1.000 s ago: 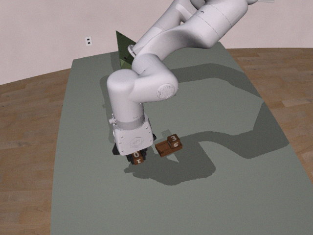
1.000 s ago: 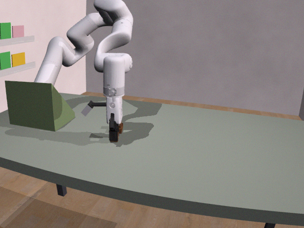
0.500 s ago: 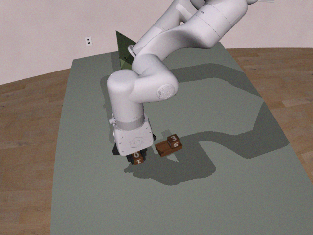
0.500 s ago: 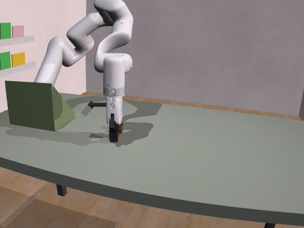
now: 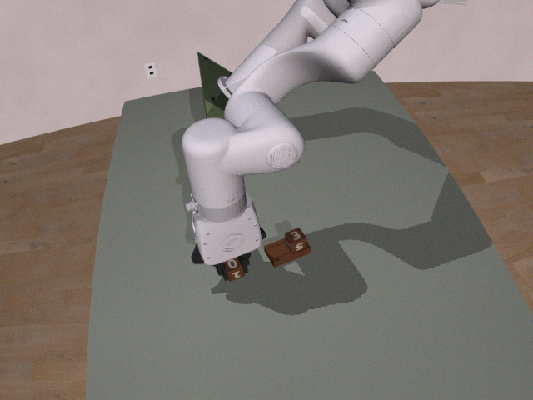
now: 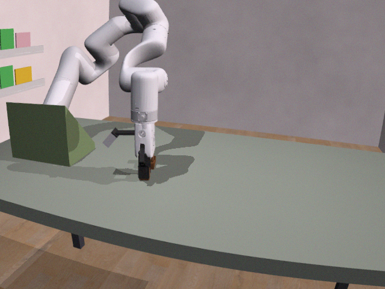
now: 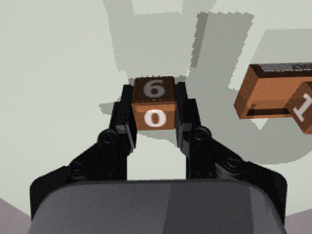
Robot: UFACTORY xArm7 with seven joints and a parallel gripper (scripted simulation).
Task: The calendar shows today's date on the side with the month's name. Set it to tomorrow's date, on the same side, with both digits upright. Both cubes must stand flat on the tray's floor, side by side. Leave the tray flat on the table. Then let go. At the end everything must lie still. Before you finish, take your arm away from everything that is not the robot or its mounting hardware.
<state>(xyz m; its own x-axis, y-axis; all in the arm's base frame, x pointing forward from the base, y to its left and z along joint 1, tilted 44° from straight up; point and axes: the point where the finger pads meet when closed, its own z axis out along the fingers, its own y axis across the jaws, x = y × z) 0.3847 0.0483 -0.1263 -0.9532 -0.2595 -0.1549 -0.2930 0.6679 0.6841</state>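
Right now my hand is 1 cm above the brown cube. Round my hand: tray: 3 cm behind, 10 cm to the left, 2 cm below.
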